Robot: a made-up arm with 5 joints.
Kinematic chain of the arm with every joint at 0, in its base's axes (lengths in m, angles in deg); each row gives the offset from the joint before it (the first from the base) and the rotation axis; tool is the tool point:
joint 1: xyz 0 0 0.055 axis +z
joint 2: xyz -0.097 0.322 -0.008 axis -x
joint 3: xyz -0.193 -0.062 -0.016 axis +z
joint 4: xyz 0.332 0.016 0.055 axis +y
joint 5: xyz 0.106 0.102 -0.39 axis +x
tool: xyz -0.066 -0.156 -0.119
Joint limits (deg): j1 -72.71..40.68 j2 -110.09..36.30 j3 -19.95..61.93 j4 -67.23..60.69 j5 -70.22..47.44
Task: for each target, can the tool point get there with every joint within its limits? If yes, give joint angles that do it. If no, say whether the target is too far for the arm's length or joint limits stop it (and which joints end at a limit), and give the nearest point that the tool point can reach.
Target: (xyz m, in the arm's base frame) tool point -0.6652 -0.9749 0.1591
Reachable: no: joint limits stop it (at a limit: joint 1, joint 2, joint 3, joint 4, joint 5) | nearest point -0.3631 -0.2727 -0.0888 | short by 0.804 m
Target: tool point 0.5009 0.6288 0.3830
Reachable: yes | joints -20.15 -87.51 31.64 -32.99 38.41
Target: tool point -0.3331 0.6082 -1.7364
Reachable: no: too far | nearest point -0.2717 0.4961 -0.6464 | short by 1.097 m
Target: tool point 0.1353 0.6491 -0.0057
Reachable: yes | joints -1.66 -95.61 7.68 -4.36 -44.03
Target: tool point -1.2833 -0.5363 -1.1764
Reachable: no: too far | nearest point -0.5071 0.0437 -0.4260 | short by 1.226 m
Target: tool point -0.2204 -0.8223 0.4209
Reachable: no: joint limits stop it (at a limit: joint 1, joint 2, joint 3, joint 4) | nearest point 0.0969 -0.4791 0.1610 | short by 0.535 m
